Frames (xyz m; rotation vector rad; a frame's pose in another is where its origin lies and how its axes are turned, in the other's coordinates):
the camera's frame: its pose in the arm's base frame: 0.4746 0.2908 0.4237 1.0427 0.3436 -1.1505
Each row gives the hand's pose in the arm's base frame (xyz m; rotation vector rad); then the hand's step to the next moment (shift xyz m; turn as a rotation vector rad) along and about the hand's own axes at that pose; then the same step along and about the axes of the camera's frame.
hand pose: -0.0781 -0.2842 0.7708 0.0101 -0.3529 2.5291
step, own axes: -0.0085 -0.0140 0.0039 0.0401 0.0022 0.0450
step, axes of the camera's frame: -0.0017 0.0160 -0.0050 -0.0533 -0.0095 0.0266
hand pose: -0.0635 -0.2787 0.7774 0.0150 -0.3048 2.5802
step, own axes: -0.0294 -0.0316 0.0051 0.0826 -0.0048 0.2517
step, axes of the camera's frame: 0.0047 0.0408 -0.0143 -0.2051 0.0547 0.1585
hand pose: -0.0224 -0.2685 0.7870 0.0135 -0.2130 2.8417
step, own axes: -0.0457 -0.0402 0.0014 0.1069 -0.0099 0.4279
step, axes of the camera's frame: 0.0048 0.0516 -0.0320 -0.3299 0.1208 0.2668
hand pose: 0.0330 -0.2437 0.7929 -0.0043 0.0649 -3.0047
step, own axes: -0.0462 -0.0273 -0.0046 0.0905 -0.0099 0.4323
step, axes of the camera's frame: 0.0006 0.0357 -0.0403 -0.3274 0.1371 0.2630
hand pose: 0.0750 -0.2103 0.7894 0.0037 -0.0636 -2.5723
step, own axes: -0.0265 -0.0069 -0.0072 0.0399 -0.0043 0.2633
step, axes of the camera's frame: 0.0019 0.0129 -0.0251 -0.1975 0.0956 0.1510
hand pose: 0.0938 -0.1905 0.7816 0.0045 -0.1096 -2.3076
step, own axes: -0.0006 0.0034 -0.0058 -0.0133 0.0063 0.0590
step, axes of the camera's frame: 0.0065 -0.0001 -0.0018 -0.0423 0.0393 0.0189
